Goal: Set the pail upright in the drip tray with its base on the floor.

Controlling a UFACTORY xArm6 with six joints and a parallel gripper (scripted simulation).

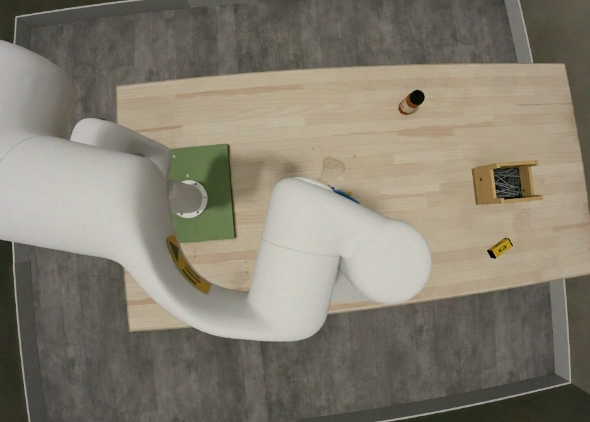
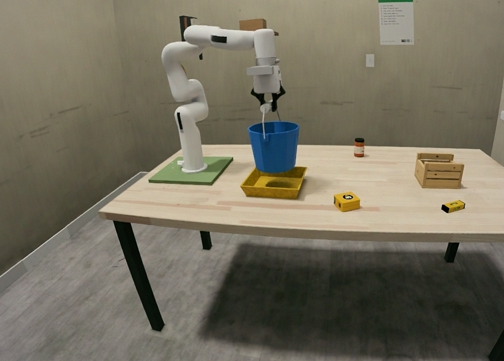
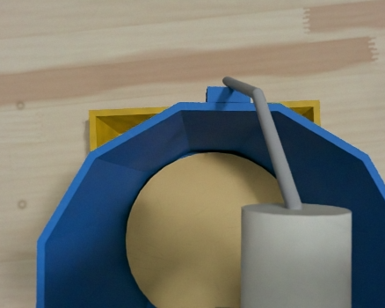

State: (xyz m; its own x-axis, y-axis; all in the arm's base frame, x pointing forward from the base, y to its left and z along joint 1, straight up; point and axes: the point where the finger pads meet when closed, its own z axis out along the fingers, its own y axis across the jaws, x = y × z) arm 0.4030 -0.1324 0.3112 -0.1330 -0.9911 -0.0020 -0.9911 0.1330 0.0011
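My hand is 1 cm short of the blue pail and 10 cm above it. From my hand the other things lie so: wire handle: 3 cm below; then yellow drip tray: 1 cm ahead, 1 cm to the right, 31 cm below; then small yellow level: 68 cm ahead, 17 cm to the right, 32 cm below.
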